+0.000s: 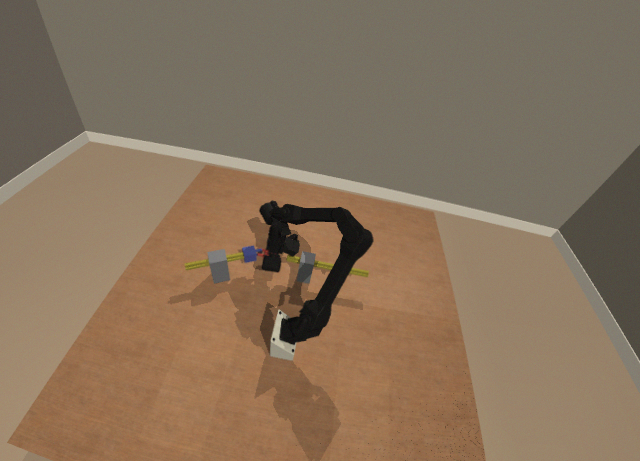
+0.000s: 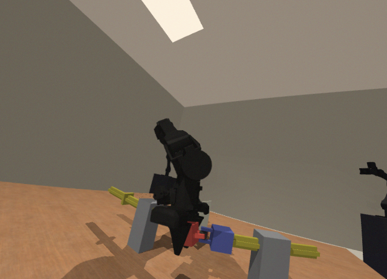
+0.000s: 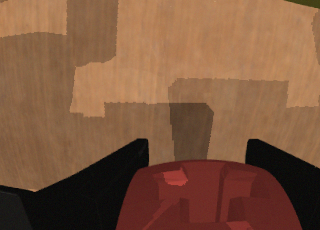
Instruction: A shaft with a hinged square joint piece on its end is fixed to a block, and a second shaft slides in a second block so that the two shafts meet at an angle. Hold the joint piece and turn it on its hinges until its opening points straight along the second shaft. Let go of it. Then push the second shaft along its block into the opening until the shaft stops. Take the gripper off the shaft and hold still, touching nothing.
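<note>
My gripper tip is now 40 mm below the red joint piece and 10 mm to the right of it.
</note>
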